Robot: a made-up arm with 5 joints.
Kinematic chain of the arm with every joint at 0, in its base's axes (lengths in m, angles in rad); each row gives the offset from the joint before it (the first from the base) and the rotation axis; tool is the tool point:
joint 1: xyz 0 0 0.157 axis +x
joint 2: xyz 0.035 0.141 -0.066 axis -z
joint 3: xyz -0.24 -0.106 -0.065 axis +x
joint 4: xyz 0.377 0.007 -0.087 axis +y
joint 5: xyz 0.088 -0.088 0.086 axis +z
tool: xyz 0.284 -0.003 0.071
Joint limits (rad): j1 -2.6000..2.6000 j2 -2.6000..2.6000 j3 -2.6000..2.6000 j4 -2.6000..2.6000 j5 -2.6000..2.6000
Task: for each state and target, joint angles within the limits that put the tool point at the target. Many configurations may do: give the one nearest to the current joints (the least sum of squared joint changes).
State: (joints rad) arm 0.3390 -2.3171 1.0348 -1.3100 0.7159
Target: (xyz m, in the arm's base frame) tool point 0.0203 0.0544 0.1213
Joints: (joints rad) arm 0.1519 -2.2687 0.4944 -1.9348 1.3774
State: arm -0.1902 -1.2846 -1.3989 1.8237 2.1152
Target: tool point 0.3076 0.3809 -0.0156
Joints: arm 0.1960 -0.9540 -1.4782 1.8348 2.4056
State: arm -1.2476 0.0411 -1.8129 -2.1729 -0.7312
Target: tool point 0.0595 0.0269 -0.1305
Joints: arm -1.8092 0.4604 -1.5438 -1.6211 -0.4952
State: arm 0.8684 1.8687 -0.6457 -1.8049 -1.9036
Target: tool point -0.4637 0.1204 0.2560
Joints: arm 1.0606 1.6514 -0.7486 -2.2466 -2.0056
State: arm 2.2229 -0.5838 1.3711 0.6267 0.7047
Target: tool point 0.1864 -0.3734 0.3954
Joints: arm 2.4884 -1.0717 1.1896 0.6772 1.4350
